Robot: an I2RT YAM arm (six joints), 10 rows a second.
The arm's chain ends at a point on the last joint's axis. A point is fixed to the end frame.
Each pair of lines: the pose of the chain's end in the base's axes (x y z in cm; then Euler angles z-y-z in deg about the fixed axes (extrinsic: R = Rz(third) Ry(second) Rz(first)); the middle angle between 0 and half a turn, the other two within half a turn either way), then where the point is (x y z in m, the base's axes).
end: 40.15, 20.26, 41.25, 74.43, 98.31, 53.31
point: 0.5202 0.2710 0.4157
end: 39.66, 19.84, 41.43, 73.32, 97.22, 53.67
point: 0.5145 0.2679 0.4209
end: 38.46, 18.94, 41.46, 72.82, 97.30, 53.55
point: 0.5025 0.2588 0.4215
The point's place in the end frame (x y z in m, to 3 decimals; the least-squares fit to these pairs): -0.058 0.006 0.124
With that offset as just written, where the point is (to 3 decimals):
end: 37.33, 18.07, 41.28, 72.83, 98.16, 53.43
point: 0.491 0.250 0.418
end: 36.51, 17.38, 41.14, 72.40, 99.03, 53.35
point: 0.483 0.243 0.415
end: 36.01, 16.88, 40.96, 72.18, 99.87, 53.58
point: 0.478 0.239 0.411
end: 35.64, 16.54, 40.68, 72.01, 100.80, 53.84
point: 0.474 0.236 0.407
